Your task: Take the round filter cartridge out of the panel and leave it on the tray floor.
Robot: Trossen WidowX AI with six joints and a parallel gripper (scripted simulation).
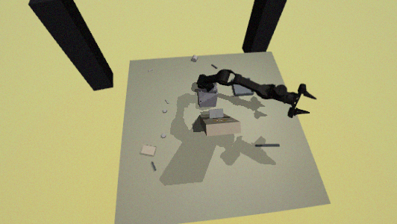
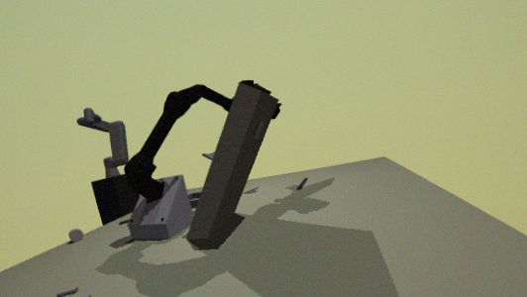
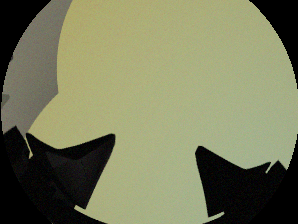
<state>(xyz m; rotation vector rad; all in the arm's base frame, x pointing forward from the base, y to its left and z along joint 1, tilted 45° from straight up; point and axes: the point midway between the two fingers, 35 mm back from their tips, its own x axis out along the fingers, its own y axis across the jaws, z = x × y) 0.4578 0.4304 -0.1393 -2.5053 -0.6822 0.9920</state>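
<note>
The round filter cartridge lies 7 cm behind my gripper tip, 48 cm to the right of it and 13 cm below it. Round my gripper tip: cream tile 10 cm behind, 94 cm to the right, 40 cm below; then dark-walled tray 46 cm behind, 15 cm to the right, 40 cm below.
</note>
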